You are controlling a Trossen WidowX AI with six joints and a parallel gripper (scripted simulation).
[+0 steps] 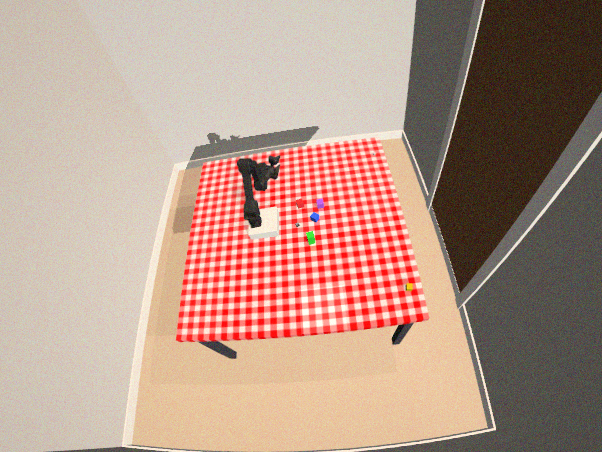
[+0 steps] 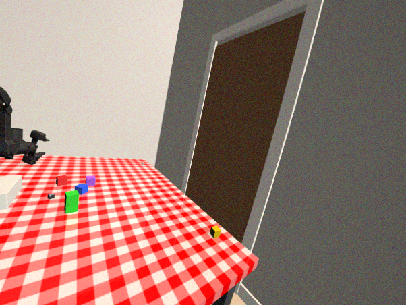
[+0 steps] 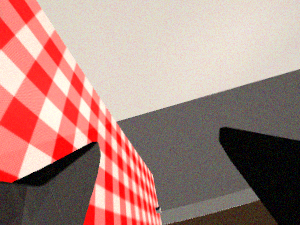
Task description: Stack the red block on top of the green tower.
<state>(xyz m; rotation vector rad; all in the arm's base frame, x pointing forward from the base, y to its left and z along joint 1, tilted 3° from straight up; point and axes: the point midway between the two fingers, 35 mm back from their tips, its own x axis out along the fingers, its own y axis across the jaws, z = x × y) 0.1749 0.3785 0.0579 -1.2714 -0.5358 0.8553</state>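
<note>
Now: the red block 8 cm ahead of my gripper tip, 30 cm to the right of it and 10 cm below it. The rest, counted from my gripper tip: blue block 15 cm ahead, 42 cm to the right, 10 cm below; then small grey block 4 cm ahead, 44 cm to the right, 11 cm below; then purple block 19 cm ahead, 33 cm to the right, 10 cm below.
</note>
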